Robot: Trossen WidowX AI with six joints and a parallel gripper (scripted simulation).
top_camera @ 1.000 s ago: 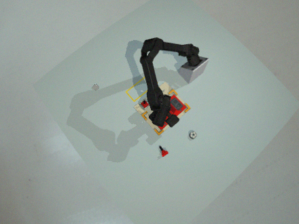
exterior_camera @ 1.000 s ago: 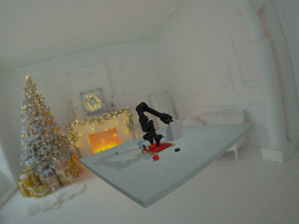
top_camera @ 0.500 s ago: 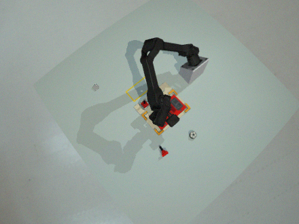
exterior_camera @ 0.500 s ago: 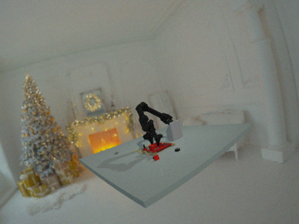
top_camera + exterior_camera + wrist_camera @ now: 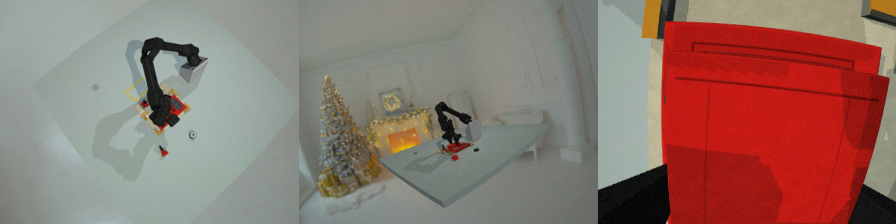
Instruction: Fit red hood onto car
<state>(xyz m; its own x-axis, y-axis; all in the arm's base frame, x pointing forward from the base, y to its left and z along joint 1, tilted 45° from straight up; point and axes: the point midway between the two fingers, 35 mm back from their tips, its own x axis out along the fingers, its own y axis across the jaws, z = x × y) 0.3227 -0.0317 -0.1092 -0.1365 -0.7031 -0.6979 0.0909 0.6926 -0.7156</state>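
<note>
The red hood lies 1 cm above my gripper tip.
</note>
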